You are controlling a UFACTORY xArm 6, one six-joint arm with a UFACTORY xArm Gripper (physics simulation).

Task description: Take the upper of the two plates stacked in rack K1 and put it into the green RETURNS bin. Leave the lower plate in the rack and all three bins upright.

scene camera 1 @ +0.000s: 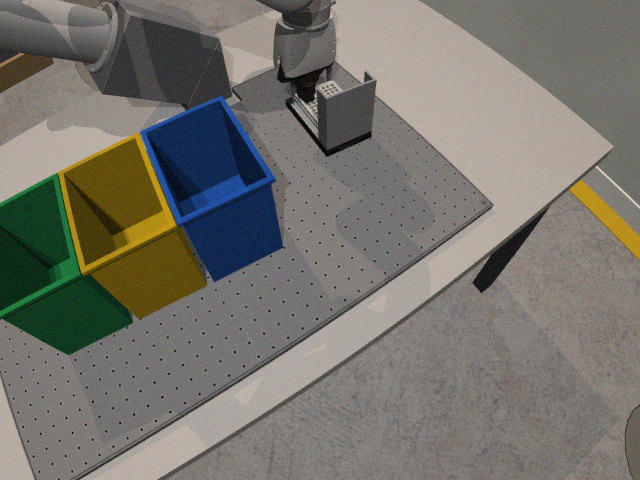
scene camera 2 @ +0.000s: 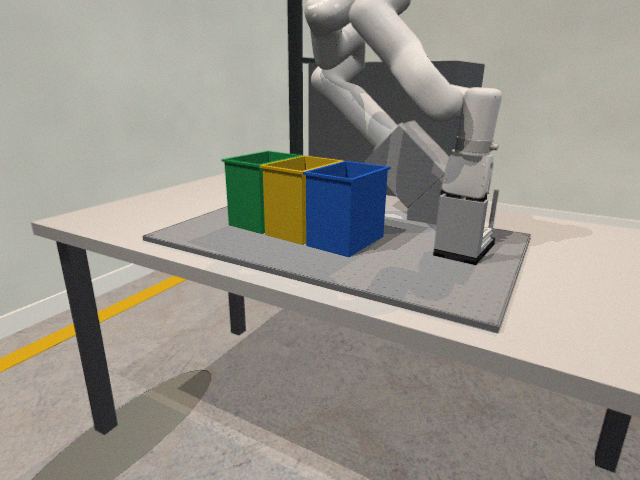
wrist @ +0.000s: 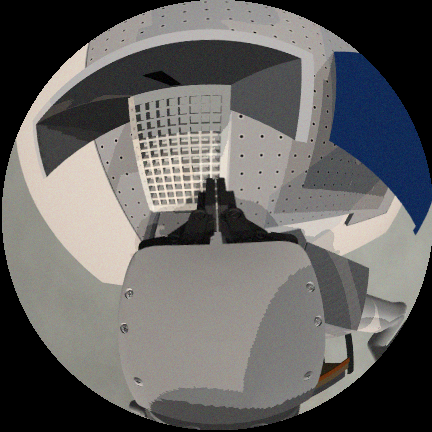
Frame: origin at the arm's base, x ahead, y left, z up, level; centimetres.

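Seen in the pictures: gripper, between the fingertips: [scene camera 1: 305, 98] [wrist: 215, 190]; arm's base, origin of its link: [scene camera 1: 102, 38] [scene camera 2: 389, 140] [wrist: 347, 307].
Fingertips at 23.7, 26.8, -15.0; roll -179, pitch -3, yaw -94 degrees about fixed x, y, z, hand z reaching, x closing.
Note:
Offsets run from my fingertips to a thing's middle, as dx, dy, dz. Level surfaces: height alone.
Rack K1 {+2.8, +2.7, +1.7} [scene camera 1: 347, 116] [scene camera 2: 458, 227] is a grey holder with tall corner walls on a black base. The white gridded upper plate {+3.8, +2.7, -1.3} [scene camera 1: 329, 88] [wrist: 175, 155] lies in it; the lower plate is hidden beneath, and I cannot tell their edges apart. My gripper [scene camera 1: 307, 98] [wrist: 215, 190] is shut and empty. In the wrist view its fingertips overlap the right edge of the plate near its close end; whether they touch it I cannot tell. In scene camera 2 the rack wall hides the fingers. The green bin {+8.3, -50.3, +3.7} [scene camera 1: 67, 320] [scene camera 2: 245, 198] stands upright at the far end of the bin row.
The yellow bin {+9.9, -37.3, +3.7} [scene camera 1: 149, 279] [scene camera 2: 284, 206] and the blue bin {+11.5, -24.2, +3.7} [scene camera 1: 237, 232] [scene camera 2: 330, 211] [wrist: 375, 110] stand upright between the green bin and the rack. All stand on a perforated grey board {dz -5.3} [scene camera 1: 258, 330] [scene camera 2: 413, 294] on the table {dz -6.6} [scene camera 1: 516, 134]. The rack's walls rise close to my gripper.

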